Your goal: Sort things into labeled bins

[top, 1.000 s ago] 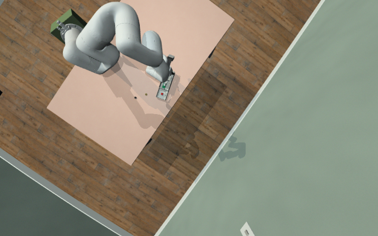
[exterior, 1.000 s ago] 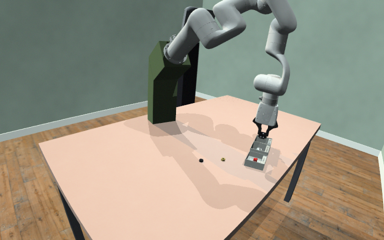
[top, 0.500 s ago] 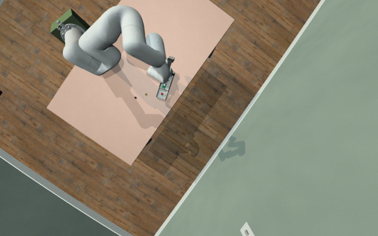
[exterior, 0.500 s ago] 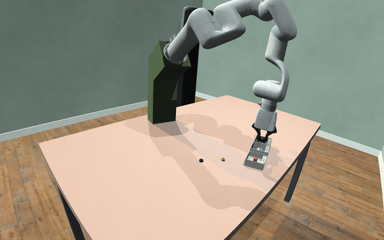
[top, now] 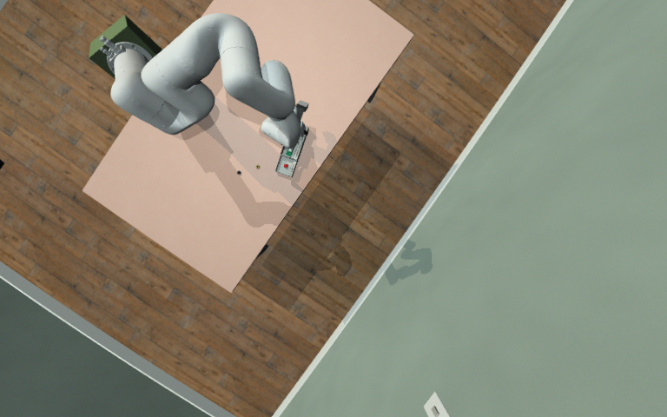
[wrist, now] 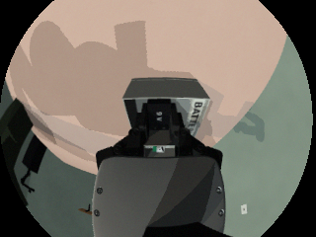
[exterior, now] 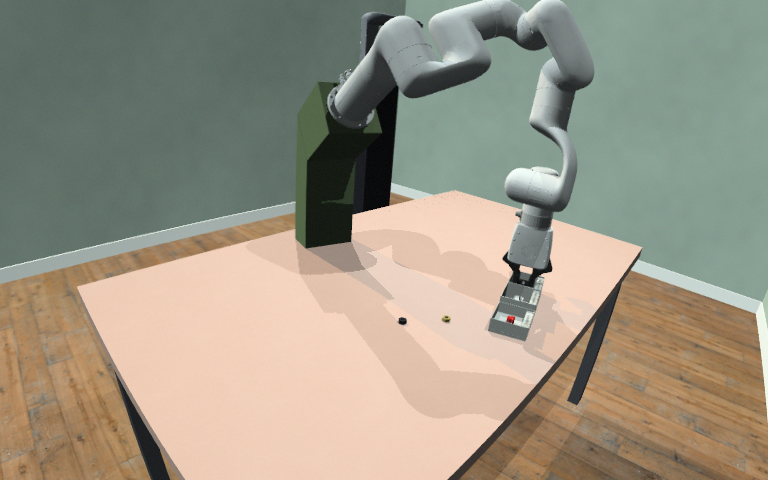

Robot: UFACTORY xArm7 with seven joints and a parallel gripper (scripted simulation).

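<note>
Now: the black block 1 cm to the right of my hand and 1 cm below it. From my hand the other things lie so: green thing 3 cm ahead, 7 cm to the right, 2 cm below; then three-part bin 4 cm ahead, 8 cm to the right, 1 cm below; then grey piece 3 cm ahead, 7 cm to the right, 1 cm below.
</note>
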